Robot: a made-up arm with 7 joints.
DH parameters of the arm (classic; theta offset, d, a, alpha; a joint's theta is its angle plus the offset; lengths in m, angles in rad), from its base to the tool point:
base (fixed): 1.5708 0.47 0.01 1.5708
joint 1: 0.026 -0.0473 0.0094 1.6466
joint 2: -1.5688 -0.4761 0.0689 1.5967
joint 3: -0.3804 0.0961 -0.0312 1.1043
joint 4: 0 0.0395 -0.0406 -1.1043
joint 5: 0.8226 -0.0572 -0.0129 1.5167
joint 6: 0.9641 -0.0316 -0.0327 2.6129
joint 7: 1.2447 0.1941 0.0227 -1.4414
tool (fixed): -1.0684 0.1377 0 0
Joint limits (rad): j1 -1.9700..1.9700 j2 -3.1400..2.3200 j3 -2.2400..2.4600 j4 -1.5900..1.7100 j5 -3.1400..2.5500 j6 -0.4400..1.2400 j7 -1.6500..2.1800
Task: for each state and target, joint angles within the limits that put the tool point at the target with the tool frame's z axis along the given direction. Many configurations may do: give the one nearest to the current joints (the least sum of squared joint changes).
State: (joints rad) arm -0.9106 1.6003 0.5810 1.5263 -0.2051 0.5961 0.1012
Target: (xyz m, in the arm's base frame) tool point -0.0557 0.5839 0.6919 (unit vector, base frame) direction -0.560 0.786 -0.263
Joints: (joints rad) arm -0.6739 1.0597 -0.0985 1.7100 0.4828 -0.1261 -0.1411
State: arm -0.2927 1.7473 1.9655 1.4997 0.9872 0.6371 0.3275
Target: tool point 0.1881 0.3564 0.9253 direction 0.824 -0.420 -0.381
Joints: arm -0.4414 1.2453 1.8526 0.9293 1.0381 0.9006 0.1529
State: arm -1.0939 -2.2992 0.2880 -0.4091 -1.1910 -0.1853 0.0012
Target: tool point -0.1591 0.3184 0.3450 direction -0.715 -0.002 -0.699
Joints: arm -1.5750 -2.0527 0.3780 -0.7207 -0.6694 -0.3745 -0.0292
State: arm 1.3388 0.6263 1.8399 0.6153 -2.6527 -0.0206 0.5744
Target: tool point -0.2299 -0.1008 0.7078 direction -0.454 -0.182 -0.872
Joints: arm 0.6936 1.0988 1.6134 0.7800 -3.0185 -0.4400 1.2320
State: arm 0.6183 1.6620 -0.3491 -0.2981 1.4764 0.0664 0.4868
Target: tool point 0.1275 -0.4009 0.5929 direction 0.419 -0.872 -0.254
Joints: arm 0.7519 1.5674 -0.3993 0.1622 0.7635 -0.1738 0.9019
